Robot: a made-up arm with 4 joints.
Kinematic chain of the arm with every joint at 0, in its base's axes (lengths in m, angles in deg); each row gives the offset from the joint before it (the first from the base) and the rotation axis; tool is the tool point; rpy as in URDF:
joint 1: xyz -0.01 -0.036 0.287 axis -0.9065 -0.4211 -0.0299
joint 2: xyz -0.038 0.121 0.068 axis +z
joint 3: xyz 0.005 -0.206 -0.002 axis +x
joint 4: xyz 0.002 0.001 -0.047 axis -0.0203 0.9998 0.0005
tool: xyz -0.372 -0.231 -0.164 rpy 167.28 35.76 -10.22
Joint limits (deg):
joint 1: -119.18..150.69
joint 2: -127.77..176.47
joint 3: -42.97..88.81
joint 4: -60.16..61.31
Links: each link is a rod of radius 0.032 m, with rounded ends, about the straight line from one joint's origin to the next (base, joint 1, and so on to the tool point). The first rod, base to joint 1, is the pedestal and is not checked.
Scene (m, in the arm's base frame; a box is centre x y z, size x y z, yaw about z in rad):
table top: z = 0
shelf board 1: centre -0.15 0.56 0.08 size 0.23 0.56 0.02 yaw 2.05
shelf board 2: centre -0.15 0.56 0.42 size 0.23 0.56 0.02 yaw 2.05
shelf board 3: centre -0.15 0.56 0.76 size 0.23 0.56 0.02 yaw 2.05
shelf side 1: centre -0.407 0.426 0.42 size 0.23 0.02 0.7 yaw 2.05
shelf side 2: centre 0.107 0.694 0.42 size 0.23 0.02 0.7 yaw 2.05
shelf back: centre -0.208 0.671 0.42 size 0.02 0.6 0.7 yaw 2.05
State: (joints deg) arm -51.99 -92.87 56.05 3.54
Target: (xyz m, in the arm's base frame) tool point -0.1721 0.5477 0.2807
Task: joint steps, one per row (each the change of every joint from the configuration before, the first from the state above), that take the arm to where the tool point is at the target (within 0.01 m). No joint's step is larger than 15 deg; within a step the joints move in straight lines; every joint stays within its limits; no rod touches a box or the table.
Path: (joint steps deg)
1: -7.69 11.78 4.06 -10.83
2: -7.68 11.78 4.06 -10.84
3: -7.69 11.79 4.06 -10.83
4: 1.14 -13.07 -1.76 -6.73
5: 1.13 -13.07 -1.75 -6.74
6: 1.14 -13.06 -1.76 -6.73
7: 1.13 -13.07 -1.76 -6.73
8: 12.11 0.65 -3.18 14.88
9: 12.11 0.64 -3.18 14.89
10: 12.11 0.64 -3.17 14.89
11: 12.11 0.65 -3.18 14.88

